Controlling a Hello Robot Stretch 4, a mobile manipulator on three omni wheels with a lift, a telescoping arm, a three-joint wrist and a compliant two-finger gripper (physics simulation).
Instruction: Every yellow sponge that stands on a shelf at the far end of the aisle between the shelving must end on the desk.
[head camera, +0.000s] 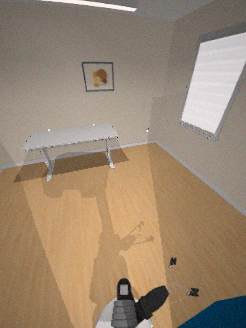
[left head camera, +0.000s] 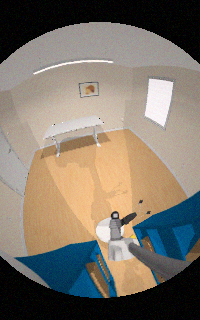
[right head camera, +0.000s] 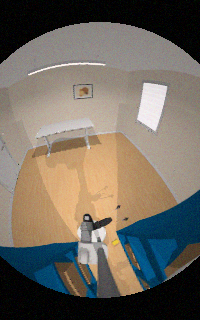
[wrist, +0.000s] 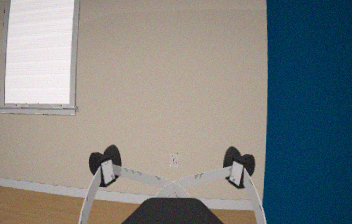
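Pixels of known places: gripper, fingertip midpoint: (head camera: 186, 272) (left head camera: 146, 205) (right head camera: 124, 211) (wrist: 172, 159); robot's base at its link origin: (left head camera: 109, 229) (right head camera: 91, 231).
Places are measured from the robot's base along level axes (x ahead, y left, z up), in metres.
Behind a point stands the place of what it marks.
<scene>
The white desk (head camera: 75, 136) @[z 0.692, x 2.053, y 0.824 m] (left head camera: 75, 126) @[z 0.692, x 1.968, y 0.729 m] (right head camera: 67, 127) @[z 0.693, x 1.985, y 0.698 m] stands against the far wall, left of centre; no sponge shows on its top. A small yellow block, apparently a sponge (left head camera: 133, 236) @[z 0.020, x -0.174, y -0.388 m] (right head camera: 115, 242) @[z 0.018, x -0.197, y -0.368 m], shows low beside the right-hand shelving, close to my base; it seems to lie on the floor. My gripper (head camera: 183, 277) (left head camera: 145, 207) @[z 0.748, x 0.231, y -0.314 m] (right head camera: 122, 213) @[z 0.748, x 0.231, y -0.314 m] (wrist: 172, 159) @[z 0.748, x 0.231, y -0.314 m] is open with no object between its fingertips. It points to the right, past the end of the blue shelving, far from the desk. The shelves' contents are mostly hidden.
Blue shelving (head camera: 220, 315) @[z 0.401, x 0.078, y -0.580 m] (left head camera: 175, 220) @[z 1.003, x 0.018, y -0.401 m] (right head camera: 165, 225) @[z 1.083, x 0.035, y -0.454 m] (wrist: 310, 100) @[z 0.824, x 0.066, y -0.545 m] stands close on the right, and another blue unit (left head camera: 60, 260) @[z 0.916, x -0.236, y 0.359 m] (right head camera: 40, 250) @[z 0.743, x -0.252, y 0.407 m] on the left. Wooden floor (head camera: 135, 200) @[z -0.028, x 1.246, y -0.193 m] stretches between me and the desk. A window (head camera: 215, 80) @[z 1.515, x 2.108, y -1.337 m] (wrist: 40, 50) @[z 1.330, x 2.139, y -1.326 m] is on the right wall.
</scene>
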